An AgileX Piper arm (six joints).
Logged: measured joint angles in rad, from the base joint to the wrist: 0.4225, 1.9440, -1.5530, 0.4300, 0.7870, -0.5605; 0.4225, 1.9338, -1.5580, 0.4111, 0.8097, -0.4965; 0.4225, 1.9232, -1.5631, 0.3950, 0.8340, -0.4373; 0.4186, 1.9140, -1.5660, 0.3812, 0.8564, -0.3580; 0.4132, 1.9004, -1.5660, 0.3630, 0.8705, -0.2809; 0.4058, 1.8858, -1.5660, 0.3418, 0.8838, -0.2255; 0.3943, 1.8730, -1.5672, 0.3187, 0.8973, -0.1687; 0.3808, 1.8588, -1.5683, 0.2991, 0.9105, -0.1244; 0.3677, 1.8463, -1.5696, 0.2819, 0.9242, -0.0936; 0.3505, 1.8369, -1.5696, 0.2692, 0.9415, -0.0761; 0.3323, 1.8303, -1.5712, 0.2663, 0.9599, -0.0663; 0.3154, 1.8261, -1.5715, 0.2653, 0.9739, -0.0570; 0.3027, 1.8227, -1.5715, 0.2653, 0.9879, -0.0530; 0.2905, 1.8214, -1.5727, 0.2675, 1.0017, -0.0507; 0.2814, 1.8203, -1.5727, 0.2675, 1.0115, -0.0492; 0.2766, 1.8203, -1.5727, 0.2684, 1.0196, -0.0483
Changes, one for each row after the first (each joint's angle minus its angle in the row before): 0.0000, -0.0102, -0.0050, -0.0189, 0.0227, 0.0640; 0.0000, -0.0106, -0.0051, -0.0161, 0.0243, 0.0592; -0.0039, -0.0092, -0.0029, -0.0138, 0.0224, 0.0793; -0.0054, -0.0136, 0.0000, -0.0182, 0.0141, 0.0771; -0.0074, -0.0146, 0.0000, -0.0212, 0.0133, 0.0554; -0.0115, -0.0128, -0.0012, -0.0231, 0.0135, 0.0568; -0.0135, -0.0142, -0.0011, -0.0196, 0.0132, 0.0443; -0.0131, -0.0125, -0.0013, -0.0172, 0.0137, 0.0308; -0.0172, -0.0094, 0.0000, -0.0127, 0.0173, 0.0175; -0.0182, -0.0066, -0.0016, -0.0029, 0.0184, 0.0098; -0.0169, -0.0042, -0.0003, -0.0010, 0.0140, 0.0093; -0.0127, -0.0034, 0.0000, 0.0000, 0.0140, 0.0040; -0.0122, -0.0013, -0.0012, 0.0022, 0.0138, 0.0023; -0.0091, -0.0011, 0.0000, 0.0000, 0.0098, 0.0015; -0.0048, 0.0000, 0.0000, 0.0009, 0.0081, 0.0009
